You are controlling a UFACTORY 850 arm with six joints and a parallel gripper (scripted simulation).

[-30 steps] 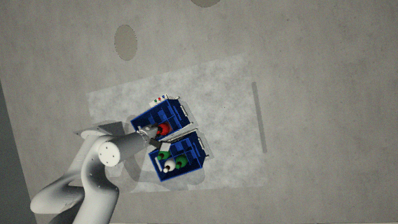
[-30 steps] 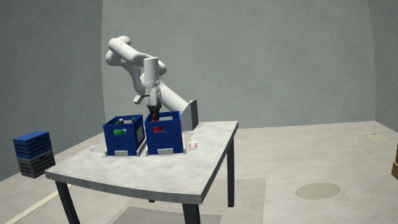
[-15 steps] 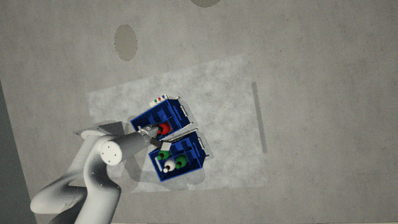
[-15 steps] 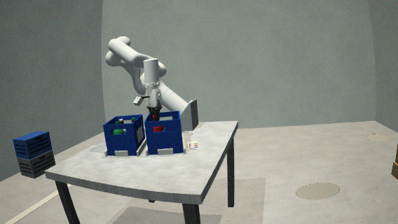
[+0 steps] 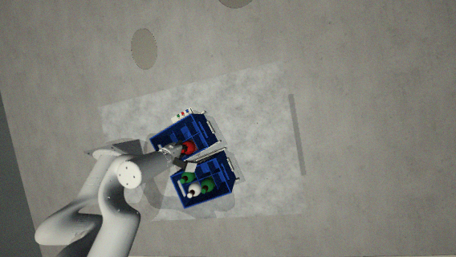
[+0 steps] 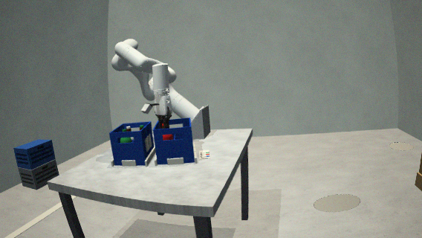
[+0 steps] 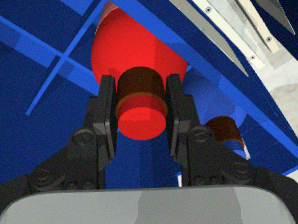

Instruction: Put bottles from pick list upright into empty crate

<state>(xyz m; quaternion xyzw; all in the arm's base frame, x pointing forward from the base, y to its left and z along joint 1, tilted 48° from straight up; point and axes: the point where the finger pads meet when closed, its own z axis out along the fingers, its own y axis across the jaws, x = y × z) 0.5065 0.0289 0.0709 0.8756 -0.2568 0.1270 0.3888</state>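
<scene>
Right now the green-label bottle is 5 cm behind my hand, 16 cm to the right of it and 8 cm below it. The rest, counted from my hand: red-label bottle: 7 cm below; blue-label bottle: 9 cm behind, 3 cm to the right, 8 cm below; pick list: 4 cm behind, 18 cm to the left, 17 cm below.
</scene>
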